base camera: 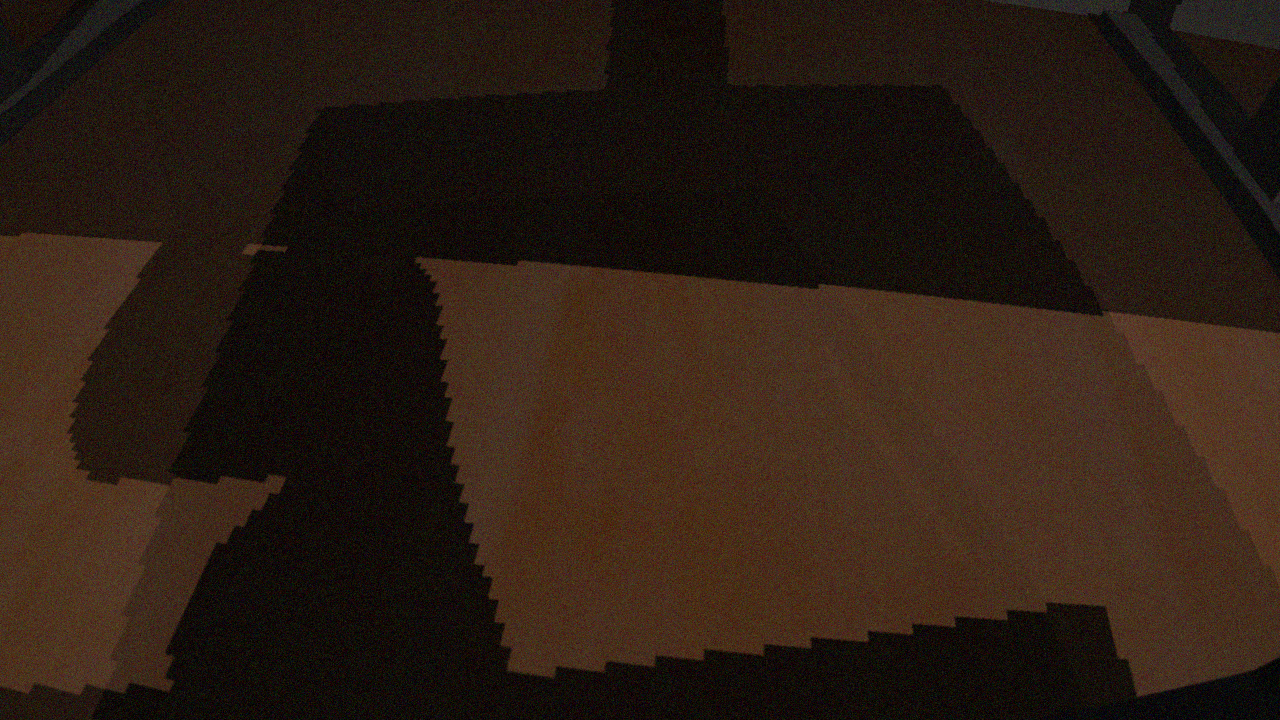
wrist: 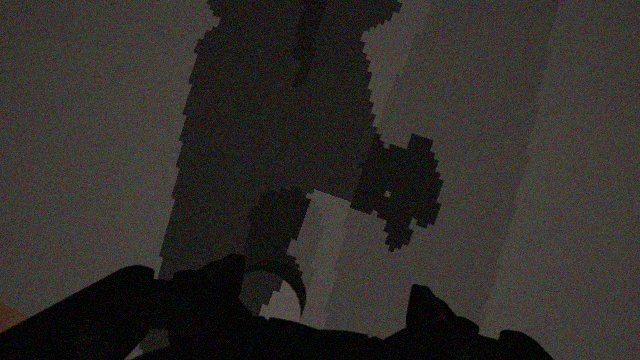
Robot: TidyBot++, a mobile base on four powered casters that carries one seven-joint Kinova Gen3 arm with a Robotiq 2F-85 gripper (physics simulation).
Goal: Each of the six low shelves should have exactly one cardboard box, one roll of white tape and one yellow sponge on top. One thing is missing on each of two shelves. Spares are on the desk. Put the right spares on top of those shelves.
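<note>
The scene is very dim. In the wrist view my gripper (wrist: 324,288) is open and empty, its two dark fingers rising from the bottom edge over the grey desk top (wrist: 470,116). A roll of white tape (wrist: 277,302) lies flat on the desk just inside the left finger, between the fingers. Its lower part is hidden by the gripper body. The arm's blocky shadow covers the desk above it. No box, sponge or shelf shows in either view.
The base camera shows only brown floor (base camera: 795,446) with large dark shadows of the desk and arm. A dark slanted bar (base camera: 1194,109) crosses the upper right corner.
</note>
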